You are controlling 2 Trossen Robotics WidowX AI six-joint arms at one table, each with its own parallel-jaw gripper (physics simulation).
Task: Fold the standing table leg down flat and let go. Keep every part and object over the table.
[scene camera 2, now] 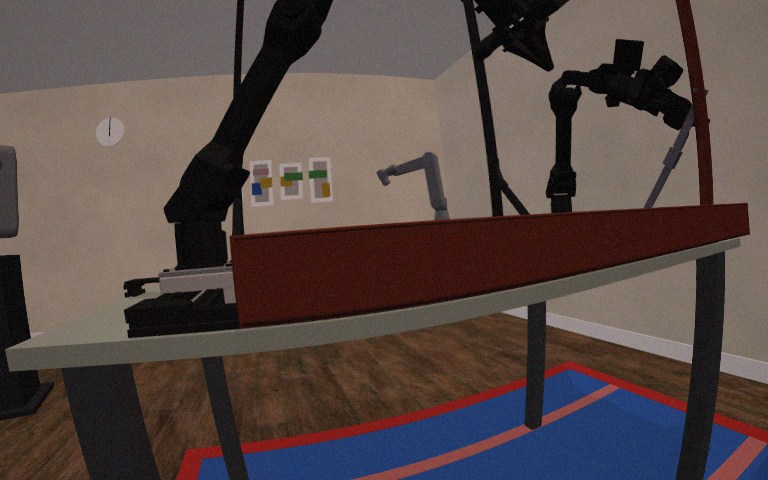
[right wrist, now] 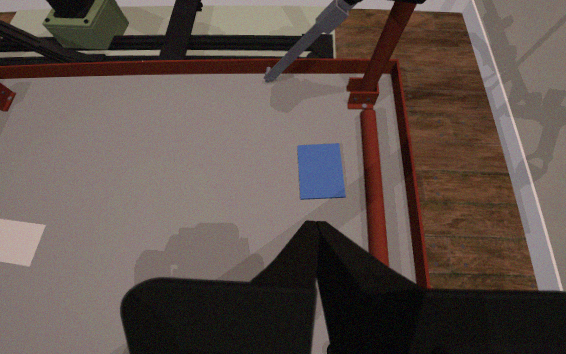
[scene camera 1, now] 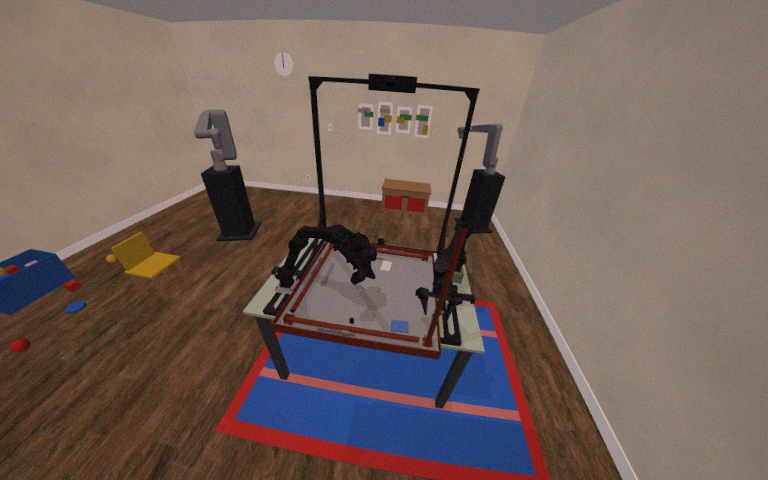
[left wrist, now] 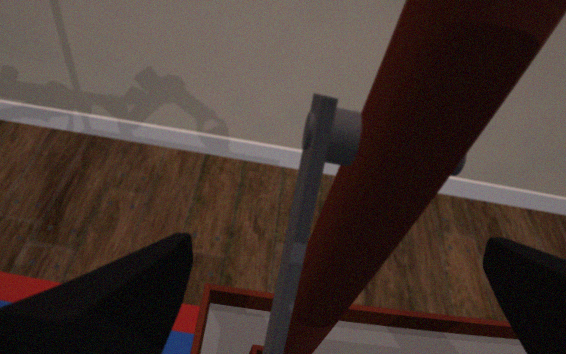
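Pixels of known places: left gripper, between the fingertips: (scene camera 2: 699, 114) (scene camera 1: 436, 317) (left wrist: 339, 250); right gripper, between the fingertips: (scene camera 2: 551, 69) (right wrist: 314, 231) (scene camera 1: 374, 278); left arm's base, origin of its link: (right wrist: 76, 6) (scene camera 1: 455, 268); right arm's base, origin of its link: (scene camera 2: 201, 266) (scene camera 1: 287, 283).
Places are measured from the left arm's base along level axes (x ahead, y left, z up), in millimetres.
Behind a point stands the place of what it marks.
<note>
The standing red-brown leg (scene camera 1: 451, 266) @[x 141, y 580, z 449 mm] (scene camera 2: 697, 113) @[x 150, y 556, z 162 mm] (left wrist: 400, 150) @[x 133, y 548, z 212 mm] (right wrist: 388, 42) @[x 150, y 550, z 92 mm] rises from its bracket (right wrist: 363, 95) @[x 154, y 543, z -5 mm] at the front right corner of the upturned tabletop (scene camera 1: 356, 343) @[x 447, y 626, z -33 mm] (scene camera 2: 481, 260) @[x 676, y 644, z -29 mm] (left wrist: 430, 320) @[x 252, y 607, z -2 mm] (right wrist: 150, 67) @[x 118, y 182, z -23 mm]. It leans slightly. A grey hinged brace (scene camera 2: 668, 164) @[x 130, y 473, z 86 mm] (left wrist: 295, 220) @[x 118, y 542, z 191 mm] (right wrist: 306, 42) @[x 123, y 449, z 57 mm] runs beside it and joins it at a pin. My left gripper (left wrist: 339, 250) @[x 135, y 553, z 163 mm] is open; in the left wrist view, leg and brace pass between its spread fingertips, and contact cannot be told. My right gripper (scene camera 1: 363, 279) @[x 415, y 470, z 228 mm] (scene camera 2: 550, 69) @[x 415, y 470, z 228 mm] (right wrist: 314, 231) @[x 415, y 470, z 228 mm] is shut and empty above the panel, away from the leg.
A folded leg (scene camera 1: 353, 328) @[x 477, y 577, z -1 mm] (right wrist: 374, 180) @[x 294, y 559, z -1 mm] lies along the front rim. A blue card (scene camera 1: 399, 326) @[x 276, y 493, z -26 mm] (right wrist: 321, 171) @[x 278, y 490, z -27 mm] and a white card (scene camera 1: 386, 265) @[x 433, y 43, z -46 mm] (right wrist: 20, 242) @[x 433, y 65, z -45 mm] lie on the panel. A black overhead frame (scene camera 1: 318, 152) @[x 945, y -156, z 567 mm] stands behind; a green block (scene camera 1: 457, 276) (right wrist: 95, 25) @[x 37, y 50, z -11 mm] is beyond the right rim.
</note>
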